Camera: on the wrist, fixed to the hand. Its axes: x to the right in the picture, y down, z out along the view.
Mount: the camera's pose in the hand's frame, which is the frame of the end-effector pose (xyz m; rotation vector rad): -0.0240 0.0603 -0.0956 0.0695 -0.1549 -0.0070
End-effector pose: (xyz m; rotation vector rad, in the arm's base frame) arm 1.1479 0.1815 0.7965 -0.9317 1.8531 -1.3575
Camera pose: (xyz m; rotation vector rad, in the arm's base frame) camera 1.0716 0.2623 0.7647 -0.9797 1.6778 -1.3071
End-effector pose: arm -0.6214 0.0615 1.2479 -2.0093 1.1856 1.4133
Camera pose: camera -0.6207 -0.0317 1.3162 -1.8200 1.1433 1.4743
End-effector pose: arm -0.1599 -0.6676 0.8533 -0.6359 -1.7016 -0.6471
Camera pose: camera -0.0476 -0.6949 0.8543 -0.6447 -1.8625 -0.5527
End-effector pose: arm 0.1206 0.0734 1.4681 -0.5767 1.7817 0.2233
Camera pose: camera 0.0142 0.0898 1.5100 -0.5024 1.6309 0.1952
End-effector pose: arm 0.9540 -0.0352 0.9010 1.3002 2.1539 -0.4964
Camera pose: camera 0.9898 0.0312 0.9885 1.2486 2.0300 -0.6582
